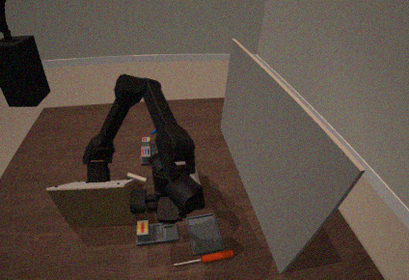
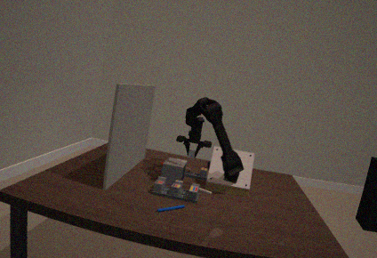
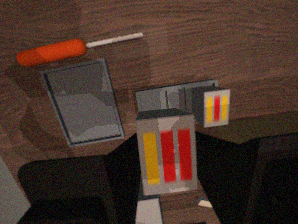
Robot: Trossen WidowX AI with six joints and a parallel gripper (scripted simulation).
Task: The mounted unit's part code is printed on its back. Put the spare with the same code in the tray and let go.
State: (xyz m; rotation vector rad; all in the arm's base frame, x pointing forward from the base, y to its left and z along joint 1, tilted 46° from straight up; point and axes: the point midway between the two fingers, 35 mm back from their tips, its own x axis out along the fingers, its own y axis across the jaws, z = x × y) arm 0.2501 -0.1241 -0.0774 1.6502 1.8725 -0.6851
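My gripper tip is now 110 mm short of the grey tray and 100 mm above it. From my gripper tip the other things lie so: mounted unit (40 mm ahead, 180 mm to the left, 50 mm below); grey spare (30 mm above); grey holder (40 mm behind, 100 mm below).
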